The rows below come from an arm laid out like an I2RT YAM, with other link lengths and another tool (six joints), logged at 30 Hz.
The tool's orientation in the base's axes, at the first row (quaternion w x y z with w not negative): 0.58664 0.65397 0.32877 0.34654
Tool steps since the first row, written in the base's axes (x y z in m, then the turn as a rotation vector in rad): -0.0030 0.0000 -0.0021 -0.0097 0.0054 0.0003; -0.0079 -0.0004 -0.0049 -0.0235 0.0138 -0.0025; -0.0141 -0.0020 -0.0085 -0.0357 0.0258 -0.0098; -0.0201 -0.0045 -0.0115 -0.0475 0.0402 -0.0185; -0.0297 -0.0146 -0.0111 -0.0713 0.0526 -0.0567; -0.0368 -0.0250 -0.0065 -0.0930 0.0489 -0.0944; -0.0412 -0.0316 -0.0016 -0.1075 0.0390 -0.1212; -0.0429 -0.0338 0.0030 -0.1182 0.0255 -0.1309; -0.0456 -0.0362 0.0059 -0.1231 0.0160 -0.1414; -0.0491 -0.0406 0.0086 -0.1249 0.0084 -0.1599; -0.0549 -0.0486 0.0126 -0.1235 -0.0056 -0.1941; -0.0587 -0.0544 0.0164 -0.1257 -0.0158 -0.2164; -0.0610 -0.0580 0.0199 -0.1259 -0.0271 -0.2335
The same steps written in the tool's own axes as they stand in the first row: -0.0018 -0.0022 -0.0024 -0.0007 -0.0004 -0.0111; -0.0050 -0.0050 -0.0061 -0.0014 -0.0044 -0.0270; -0.0099 -0.0086 -0.0101 0.0015 -0.0131 -0.0432; -0.0155 -0.0115 -0.0136 0.0066 -0.0234 -0.0602; -0.0291 -0.0103 -0.0162 0.0014 -0.0631 -0.0841; -0.0414 -0.0049 -0.0169 -0.0160 -0.1008 -0.0977; -0.0489 0.0005 -0.0174 -0.0340 -0.1269 -0.1026; -0.0514 0.0052 -0.0180 -0.0518 -0.1355 -0.1036; -0.0547 0.0083 -0.0192 -0.0631 -0.1451 -0.1018; -0.0601 0.0113 -0.0199 -0.0717 -0.1629 -0.0979; -0.0697 0.0159 -0.0207 -0.0849 -0.1955 -0.0867; -0.0763 0.0201 -0.0211 -0.0962 -0.2168 -0.0815; -0.0803 0.0239 -0.0213 -0.1069 -0.2327 -0.0743
